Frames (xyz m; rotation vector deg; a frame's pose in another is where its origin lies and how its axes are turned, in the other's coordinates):
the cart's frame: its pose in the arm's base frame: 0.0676 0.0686 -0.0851 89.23 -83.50 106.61
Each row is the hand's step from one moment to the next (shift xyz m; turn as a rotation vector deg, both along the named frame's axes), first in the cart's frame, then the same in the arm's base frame.
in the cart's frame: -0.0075 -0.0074 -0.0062 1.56 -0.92 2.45
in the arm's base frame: 0.0049 0.0110 -0.0022 1.47 -2.18 1.53
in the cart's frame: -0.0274 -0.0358 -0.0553 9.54 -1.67 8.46
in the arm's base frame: 0.0066 0.0710 0.0000 2.45 -9.64 8.14
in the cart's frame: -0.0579 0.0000 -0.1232 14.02 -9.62 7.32
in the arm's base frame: -0.0467 0.1225 -0.0366 6.21 -6.82 16.05
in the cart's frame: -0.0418 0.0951 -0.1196 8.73 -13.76 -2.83
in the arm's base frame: -0.1222 0.0725 -0.0699 5.67 5.25 14.62
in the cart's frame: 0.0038 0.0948 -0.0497 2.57 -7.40 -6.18
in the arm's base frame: -0.1001 -0.0013 -0.0380 1.26 7.44 6.53
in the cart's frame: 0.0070 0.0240 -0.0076 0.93 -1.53 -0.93
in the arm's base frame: -0.0248 -0.0066 -0.0049 0.31 1.11 1.66
